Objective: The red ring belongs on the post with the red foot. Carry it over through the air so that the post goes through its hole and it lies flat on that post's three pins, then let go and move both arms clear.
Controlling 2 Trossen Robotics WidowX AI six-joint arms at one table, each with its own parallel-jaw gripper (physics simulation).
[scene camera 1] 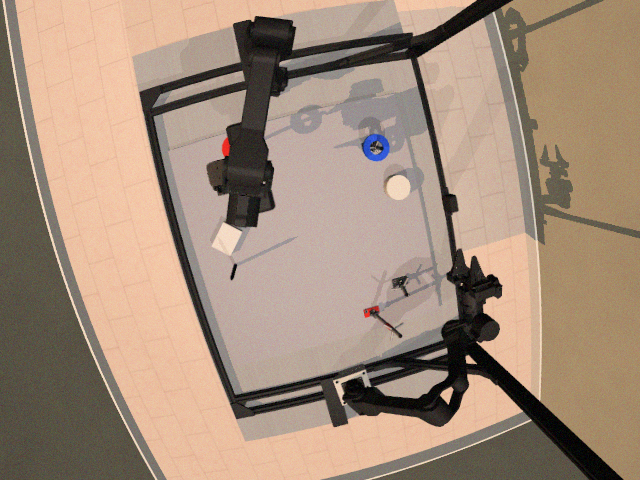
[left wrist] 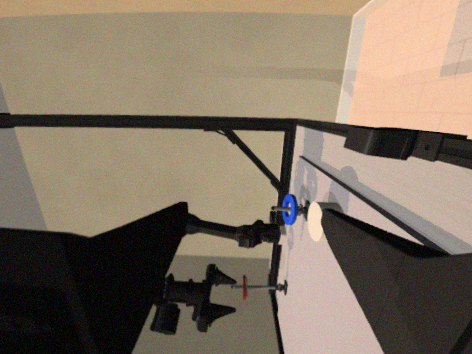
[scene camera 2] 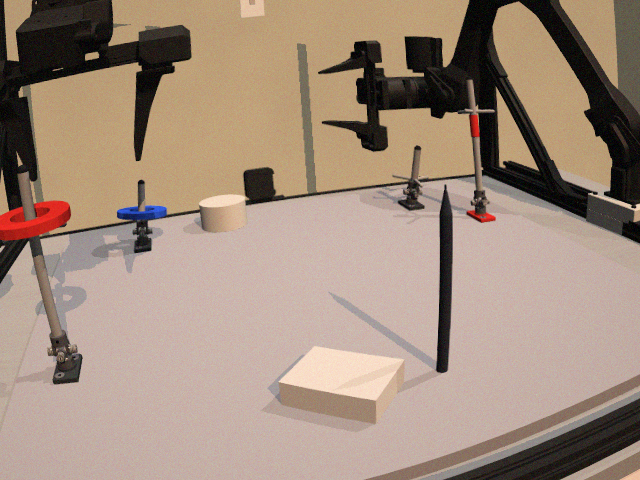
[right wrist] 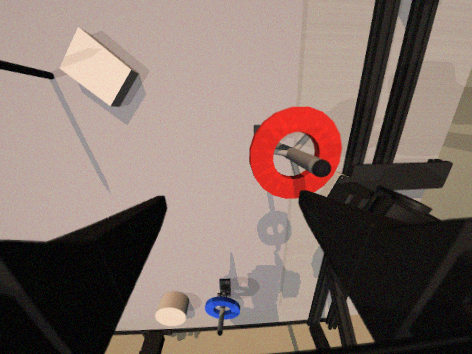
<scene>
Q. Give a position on a pale block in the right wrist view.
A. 88, 61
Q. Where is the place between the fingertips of my right gripper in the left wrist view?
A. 236, 295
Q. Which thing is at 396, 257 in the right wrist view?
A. My right gripper.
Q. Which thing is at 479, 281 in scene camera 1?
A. My left gripper.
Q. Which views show my right gripper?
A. Scene camera 1, the left wrist view, scene camera 2 and the right wrist view: all of them.
</scene>
